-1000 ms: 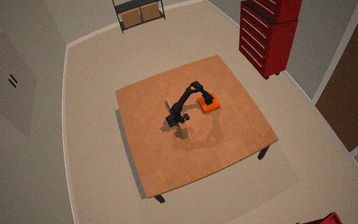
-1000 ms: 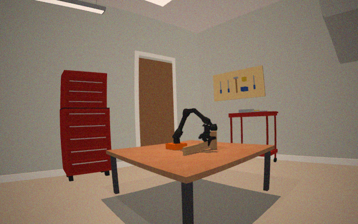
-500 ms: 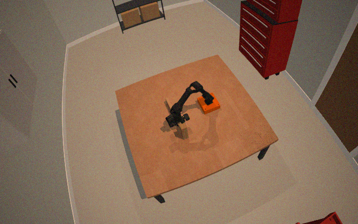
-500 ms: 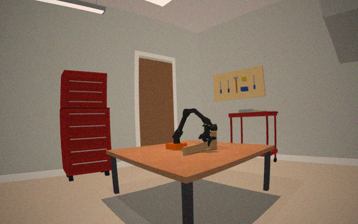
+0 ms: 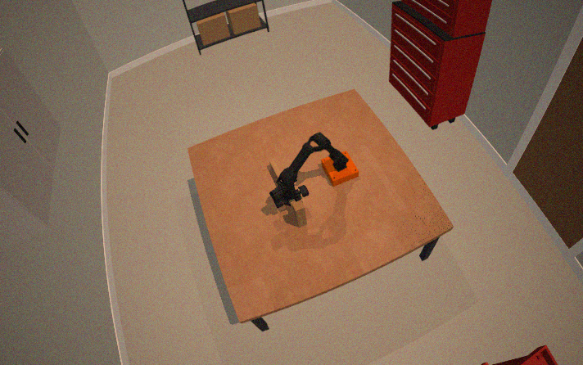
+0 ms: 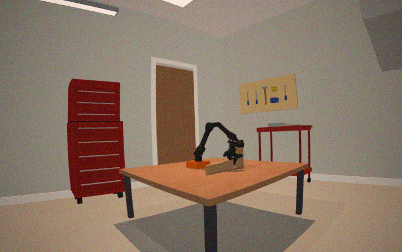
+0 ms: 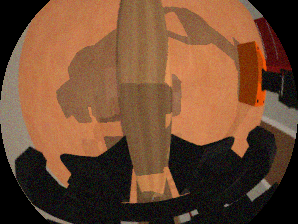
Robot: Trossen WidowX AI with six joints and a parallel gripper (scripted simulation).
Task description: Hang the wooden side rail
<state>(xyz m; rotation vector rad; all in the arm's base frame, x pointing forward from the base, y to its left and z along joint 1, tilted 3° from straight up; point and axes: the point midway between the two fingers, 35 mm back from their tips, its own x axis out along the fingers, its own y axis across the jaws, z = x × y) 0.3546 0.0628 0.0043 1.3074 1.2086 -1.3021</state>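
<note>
Now: gripper tip 10 cm to the right of the headboard post, 5 cm below it and 1 cm short of it.
</note>
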